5 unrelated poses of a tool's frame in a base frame.
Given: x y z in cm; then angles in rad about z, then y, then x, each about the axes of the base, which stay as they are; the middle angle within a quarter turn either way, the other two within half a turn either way.
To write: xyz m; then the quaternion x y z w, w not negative. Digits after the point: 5 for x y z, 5 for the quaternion.
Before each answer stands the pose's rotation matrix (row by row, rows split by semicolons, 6 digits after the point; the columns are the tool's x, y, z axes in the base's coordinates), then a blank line. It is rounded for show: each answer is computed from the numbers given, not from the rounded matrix.
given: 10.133 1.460 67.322 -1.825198 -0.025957 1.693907
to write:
-0.251582 0.967488 -0.025954; 0.125330 0.005976 -0.992097; -0.959687 -0.252846 -0.122759

0.10133 0.01460 0.67322 0.46508 0.58743 -0.52982 0.39738
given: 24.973 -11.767 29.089 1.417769 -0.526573 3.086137
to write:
0.131782 -0.854432 -0.502574; -0.991041 -0.124666 -0.047919; -0.021710 0.504386 -0.863205

0.24973 -0.11767 0.29089 0.72795 -0.63379 -0.18005 0.18968
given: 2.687 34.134 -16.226 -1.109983 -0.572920 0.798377
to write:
0.373672 0.752669 -0.542088; -0.797725 -0.037432 -0.601859; -0.473291 0.657335 0.586435

0.02687 0.34134 -0.16226 0.45406 -0.02481 -0.55906 0.69330
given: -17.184 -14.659 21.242 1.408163 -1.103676 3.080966
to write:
0.072914 -0.444375 -0.892869; -0.993751 -0.108235 -0.027284; -0.084515 0.889278 -0.449490

-0.17184 -0.14659 0.21242 0.63848 -0.56310 -0.38270 0.35888
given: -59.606 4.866 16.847 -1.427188 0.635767 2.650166
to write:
0.115153 0.796334 0.593795; 0.912686 0.151139 -0.379686; -0.392102 0.585670 -0.709399

-0.59606 0.04866 0.16847 0.64680 0.66057 0.07796 0.37313
